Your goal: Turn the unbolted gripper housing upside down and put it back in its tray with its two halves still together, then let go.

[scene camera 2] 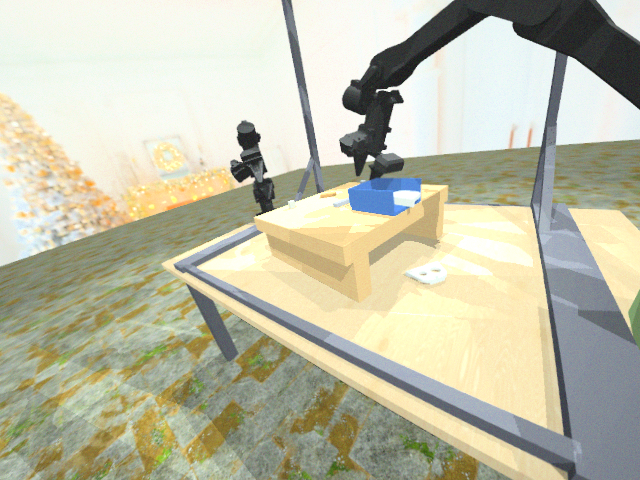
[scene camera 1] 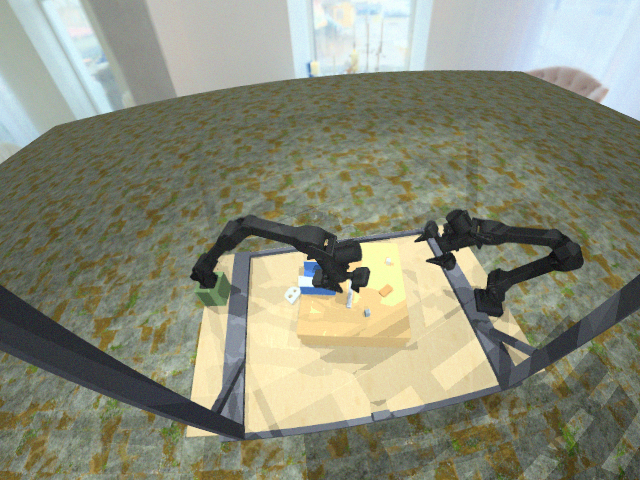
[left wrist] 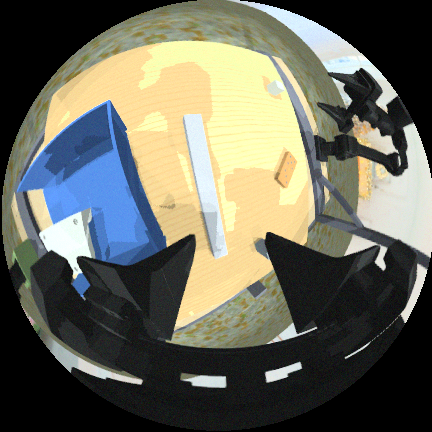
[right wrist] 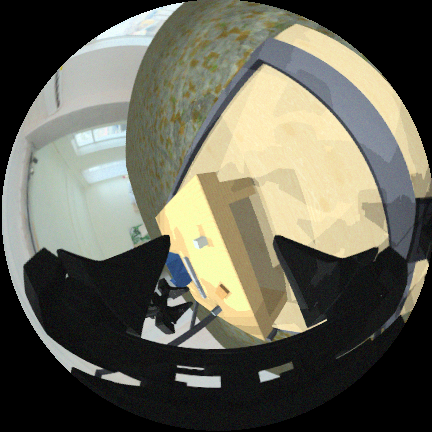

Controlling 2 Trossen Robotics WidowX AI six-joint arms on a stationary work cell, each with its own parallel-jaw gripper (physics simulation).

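Seen in the pictures: left gripper, fingertip midpoint: (scene camera 2: pixel 364 181) (scene camera 1: pixel 350 292) (left wrist: pixel 230 238) (right wrist: pixel 190 294); right gripper, fingertip midpoint: (scene camera 2: pixel 265 191) (scene camera 1: pixel 420 251) (left wrist: pixel 322 89) (right wrist: pixel 222 240); left arm's base, origin of the base link: (scene camera 1: pixel 208 281); right arm's base, origin of the base link: (scene camera 1: pixel 489 300) (left wrist: pixel 322 148).
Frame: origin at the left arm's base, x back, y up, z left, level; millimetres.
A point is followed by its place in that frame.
Observation:
The white housing (scene camera 1: pixel 306 281) @(x -400, y 55, z -47 mm) (scene camera 2: pixel 406 197) @(x -388, y 55, z -30 mm) (left wrist: pixel 70 240) @(x -420, y 55, z -50 mm) sits in the blue tray (scene camera 1: pixel 317 290) @(x -440, y 61, z -90 mm) (scene camera 2: pixel 369 200) @(x -448, y 59, z 17 mm) (left wrist: pixel 132 195) @(x -504, y 81, z -48 mm) (right wrist: pixel 180 270) @(x -503, y 49, z -41 mm), at its open side. The left wrist view shows its flat face with small holes; a finger hides part of it, and the seam of its halves cannot be made out. My left gripper (scene camera 1: pixel 348 290) @(x -550, y 71, z -107 mm) (scene camera 2: pixel 366 176) @(x -550, y 71, z -107 mm) (left wrist: pixel 230 238) @(x -550, y 71, z -107 mm) is open and empty, pointing down low beside the tray, near the long pale bar (scene camera 1: pixel 349 297) @(x -547, y 40, z -109 mm) (left wrist: pixel 205 185) @(x -554, y 40, z -65 mm). My right gripper (scene camera 1: pixel 422 251) @(x -820, y 79, z 50 mm) (left wrist: pixel 322 89) @(x -820, y 79, z 50 mm) (right wrist: pixel 222 240) @(x -820, y 79, z 50 mm) is open and empty, away at the right in scene camera 1.
The tray stands on a raised wooden platform (scene camera 1: pixel 356 341) @(x -566, y -61, z -224 mm) (scene camera 2: pixel 310 235) @(x -492, y 29, z 158 mm). An orange block (scene camera 1: pixel 386 290) @(x -676, y 38, z -86 mm) (left wrist: pixel 286 170) @(x -670, y 38, z -85 mm), a white cube (scene camera 1: pixel 388 260) @(x -702, y 50, z 37 mm) (left wrist: pixel 275 88) @(x -696, y 45, z 35 mm) and a grey cube (scene camera 1: pixel 367 312) @(x -599, y 56, z -177 mm) lie on it. A white plate with holes (scene camera 2: pixel 429 279) @(x -316, y -92, z 25 mm) lies on the table below. A green box (scene camera 1: pixel 219 294) @(x -50, y -22, z -46 mm) is under the left arm's base.

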